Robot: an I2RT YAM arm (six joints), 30 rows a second.
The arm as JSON. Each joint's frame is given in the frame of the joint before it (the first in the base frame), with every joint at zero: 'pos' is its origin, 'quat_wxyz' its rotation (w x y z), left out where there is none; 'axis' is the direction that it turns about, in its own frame. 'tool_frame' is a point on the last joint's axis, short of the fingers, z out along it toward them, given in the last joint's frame.
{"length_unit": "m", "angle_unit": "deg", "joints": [
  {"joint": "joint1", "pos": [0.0, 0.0, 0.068], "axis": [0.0, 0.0, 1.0]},
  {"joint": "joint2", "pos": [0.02, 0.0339, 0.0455], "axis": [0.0, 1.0, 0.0]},
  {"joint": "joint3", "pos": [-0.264, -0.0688, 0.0], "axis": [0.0, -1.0, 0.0]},
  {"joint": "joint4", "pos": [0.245, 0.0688, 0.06], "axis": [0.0, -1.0, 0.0]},
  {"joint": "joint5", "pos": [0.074, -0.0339, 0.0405], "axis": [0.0, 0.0, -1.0]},
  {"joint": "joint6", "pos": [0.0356, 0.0, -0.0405], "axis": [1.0, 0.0, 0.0]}
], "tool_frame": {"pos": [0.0, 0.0, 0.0], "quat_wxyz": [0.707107, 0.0, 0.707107, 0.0]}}
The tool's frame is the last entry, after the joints.
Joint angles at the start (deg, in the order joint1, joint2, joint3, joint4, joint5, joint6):
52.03, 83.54, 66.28, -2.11, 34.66, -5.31
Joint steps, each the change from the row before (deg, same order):
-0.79, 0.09, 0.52, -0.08, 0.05, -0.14
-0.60, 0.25, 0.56, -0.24, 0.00, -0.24
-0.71, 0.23, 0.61, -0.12, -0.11, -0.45
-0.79, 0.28, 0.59, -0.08, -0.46, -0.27
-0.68, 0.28, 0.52, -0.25, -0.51, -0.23
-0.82, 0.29, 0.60, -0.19, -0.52, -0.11
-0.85, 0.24, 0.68, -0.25, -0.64, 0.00
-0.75, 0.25, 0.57, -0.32, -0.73, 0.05
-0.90, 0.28, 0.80, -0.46, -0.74, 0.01
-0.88, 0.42, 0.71, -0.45, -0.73, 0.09
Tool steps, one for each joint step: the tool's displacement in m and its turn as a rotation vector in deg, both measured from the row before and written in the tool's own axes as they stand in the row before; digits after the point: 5 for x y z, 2 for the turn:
-0.00213, -0.00436, 0.00230, 0.81, -0.06, 0.27
-0.00159, -0.00285, 0.00240, 0.56, 0.11, -0.04
-0.00209, -0.00352, 0.00260, 0.57, -0.03, -0.11
-0.00179, -0.00355, 0.00310, 0.29, -0.02, 0.07
-0.00112, -0.00287, 0.00283, 0.12, 0.14, -0.06
-0.00154, -0.00372, 0.00319, 0.25, 0.07, 0.17
-0.00206, -0.00413, 0.00294, 0.17, 0.00, 0.33
-0.00132, -0.00339, 0.00278, -0.03, 0.12, 0.25
-0.00218, -0.00443, 0.00306, 0.10, 0.11, 0.28
-0.00112, -0.00380, 0.00374, 0.07, 0.29, 0.24

